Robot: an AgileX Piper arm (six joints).
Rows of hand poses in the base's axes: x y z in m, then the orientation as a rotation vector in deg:
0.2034 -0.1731 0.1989 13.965 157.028 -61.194
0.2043 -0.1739 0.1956 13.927 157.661 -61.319
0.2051 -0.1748 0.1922 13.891 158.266 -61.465
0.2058 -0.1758 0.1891 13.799 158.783 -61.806
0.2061 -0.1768 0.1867 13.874 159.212 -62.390
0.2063 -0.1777 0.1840 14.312 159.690 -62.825
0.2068 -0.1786 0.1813 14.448 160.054 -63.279
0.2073 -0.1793 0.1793 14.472 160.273 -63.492
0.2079 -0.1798 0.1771 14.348 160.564 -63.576
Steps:
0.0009 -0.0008 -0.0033 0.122 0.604 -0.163
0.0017 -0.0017 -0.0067 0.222 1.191 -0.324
0.0024 -0.0027 -0.0098 0.176 1.783 -0.463
0.0027 -0.0037 -0.0122 -0.028 2.360 -0.732
0.0029 -0.0046 -0.0149 -0.103 2.864 -1.219
0.0034 -0.0055 -0.0176 -0.245 3.327 -1.485
0.0039 -0.0062 -0.0196 -0.299 3.593 -1.597
0.0045 -0.0067 -0.0218 -0.265 3.898 -1.609

